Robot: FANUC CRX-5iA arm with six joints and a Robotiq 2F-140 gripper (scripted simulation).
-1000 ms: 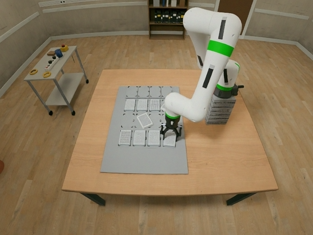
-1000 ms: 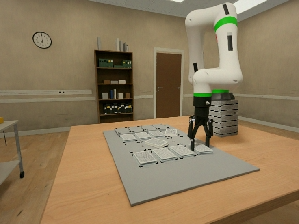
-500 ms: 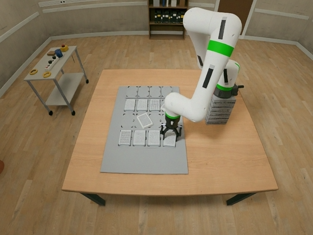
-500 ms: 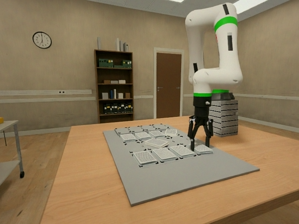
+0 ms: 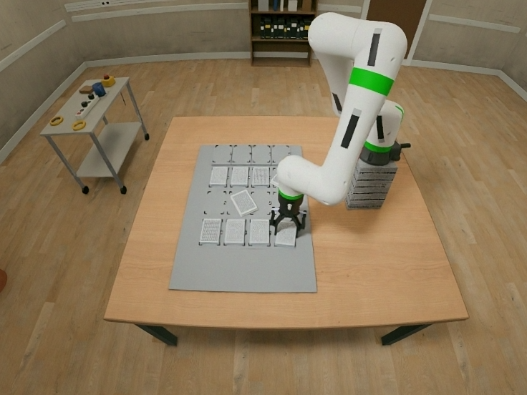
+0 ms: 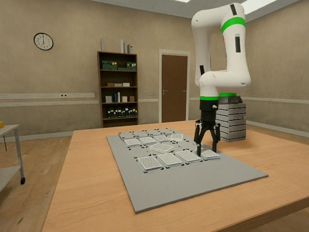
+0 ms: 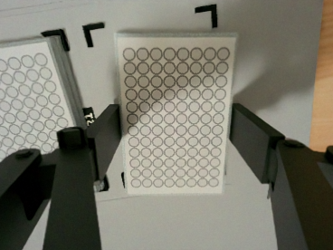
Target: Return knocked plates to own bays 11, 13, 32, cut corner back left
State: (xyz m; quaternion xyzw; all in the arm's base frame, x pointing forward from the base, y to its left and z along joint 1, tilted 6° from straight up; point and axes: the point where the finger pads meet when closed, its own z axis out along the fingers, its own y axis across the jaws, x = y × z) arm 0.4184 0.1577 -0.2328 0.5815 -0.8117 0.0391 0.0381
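My gripper is now 2 cm above the sealed 96-well plate.
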